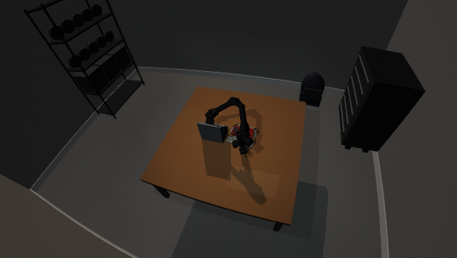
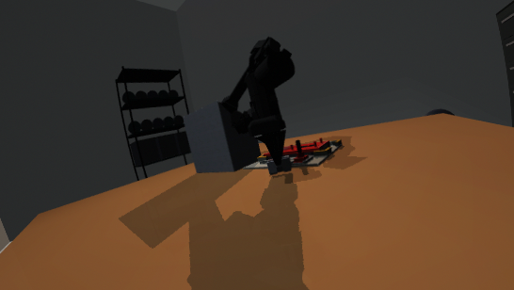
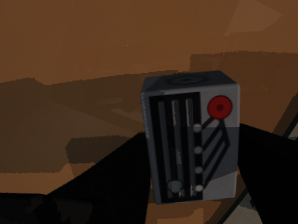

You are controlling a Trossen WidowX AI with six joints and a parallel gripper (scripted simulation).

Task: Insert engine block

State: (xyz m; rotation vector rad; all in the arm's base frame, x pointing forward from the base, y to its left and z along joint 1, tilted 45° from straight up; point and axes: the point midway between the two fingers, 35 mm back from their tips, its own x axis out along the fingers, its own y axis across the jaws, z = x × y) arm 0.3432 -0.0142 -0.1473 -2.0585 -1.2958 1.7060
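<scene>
Now: gripper tip 180 mm to the right of the grey baseplate, 50 mm past it and 20 mm above it. The rest, counted from my gripper tip: grey engine block 10 mm below.
</scene>
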